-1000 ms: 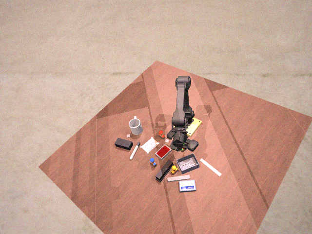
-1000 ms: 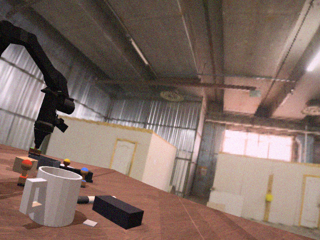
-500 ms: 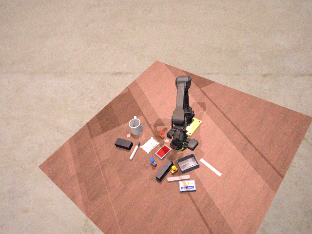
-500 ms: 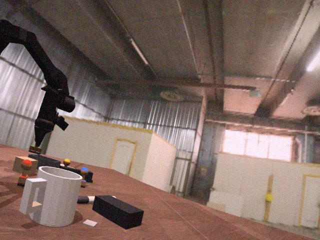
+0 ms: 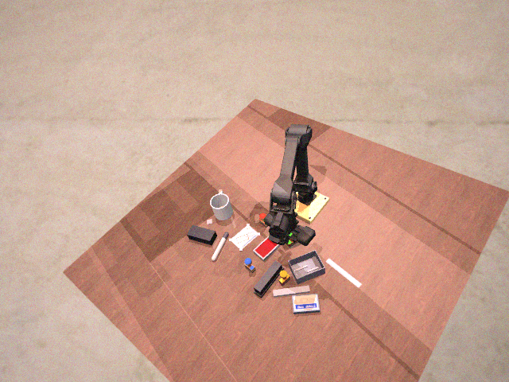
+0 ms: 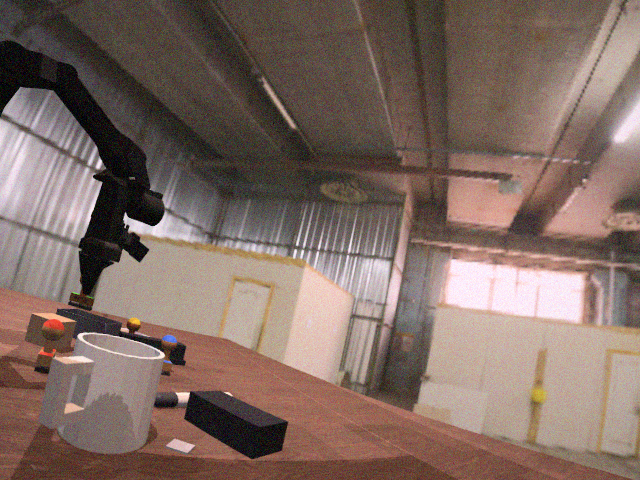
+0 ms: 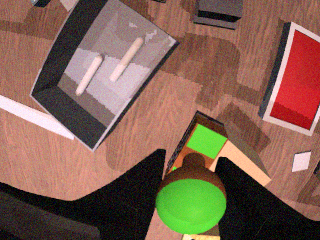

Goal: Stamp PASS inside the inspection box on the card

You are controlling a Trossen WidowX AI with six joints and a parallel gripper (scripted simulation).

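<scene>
The red ink pad is 10 cm to the right of my gripper tip, 9 cm below it and 5 cm ahead of it. The rest, counted from my gripper tip: grey tray 8 cm to the left, 8 cm below, 3 cm ahead; green-knobbed stamp 1 cm below; tan cube 7 cm below, 4 cm to the right, 4 cm behind.
</scene>
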